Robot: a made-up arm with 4 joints.
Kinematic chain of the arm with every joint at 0, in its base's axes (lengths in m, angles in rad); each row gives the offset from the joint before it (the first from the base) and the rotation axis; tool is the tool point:
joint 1: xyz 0 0 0.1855 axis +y
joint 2: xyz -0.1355 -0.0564 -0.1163 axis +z
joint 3: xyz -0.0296 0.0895 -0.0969 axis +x
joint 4: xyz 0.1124 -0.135 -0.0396 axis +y
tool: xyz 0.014 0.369 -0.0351
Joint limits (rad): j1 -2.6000..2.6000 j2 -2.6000..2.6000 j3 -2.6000..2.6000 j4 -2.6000..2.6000
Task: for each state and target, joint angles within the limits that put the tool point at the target. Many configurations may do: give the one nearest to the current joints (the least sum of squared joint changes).
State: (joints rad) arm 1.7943 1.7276 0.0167 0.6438
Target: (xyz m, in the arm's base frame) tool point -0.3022 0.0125 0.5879
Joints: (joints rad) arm 1.2966 1.5759 0.4391 0.7080
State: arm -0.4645 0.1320 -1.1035 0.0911
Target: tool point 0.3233 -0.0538 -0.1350
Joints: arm -0.8659 -0.3683 -1.4648 0.1015
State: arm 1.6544 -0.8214 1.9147 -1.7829
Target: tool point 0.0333 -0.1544 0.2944
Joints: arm 1.8990 -1.2067 2.0558 -2.3103
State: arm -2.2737 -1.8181 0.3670 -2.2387
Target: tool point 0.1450 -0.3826 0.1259
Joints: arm -1.6583 -2.6000 0.3972 -1.8009
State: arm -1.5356 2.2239 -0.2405 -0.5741
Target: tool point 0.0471 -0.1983 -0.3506
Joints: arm -0.9928 2.3894 -0.2553 -0.5553
